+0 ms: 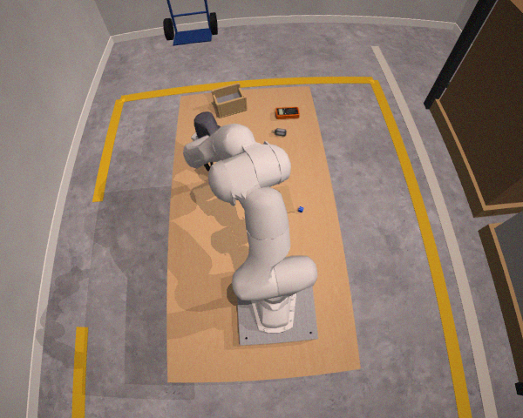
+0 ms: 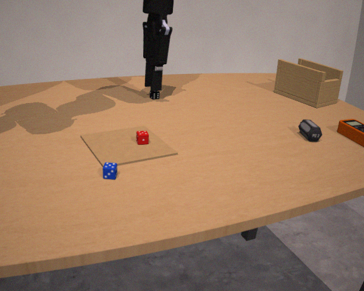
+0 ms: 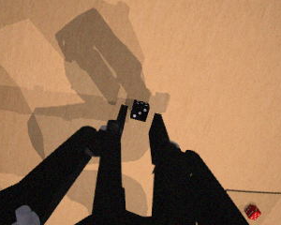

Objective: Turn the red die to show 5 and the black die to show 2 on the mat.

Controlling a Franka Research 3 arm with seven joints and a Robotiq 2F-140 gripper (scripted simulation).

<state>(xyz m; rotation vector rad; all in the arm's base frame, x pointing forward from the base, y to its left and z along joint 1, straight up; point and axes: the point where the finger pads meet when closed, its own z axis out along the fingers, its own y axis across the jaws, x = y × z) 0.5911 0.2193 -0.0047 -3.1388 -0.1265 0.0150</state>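
The black die lies 10 mm ahead of my hand and 50 mm below it. Round my hand: dark grey device (260 mm ahead, 310 mm to the right, 40 mm below); red die (110 mm behind, 270 mm to the right, 50 mm below); thin tan mat (140 mm behind, 270 mm to the right, 60 mm below).
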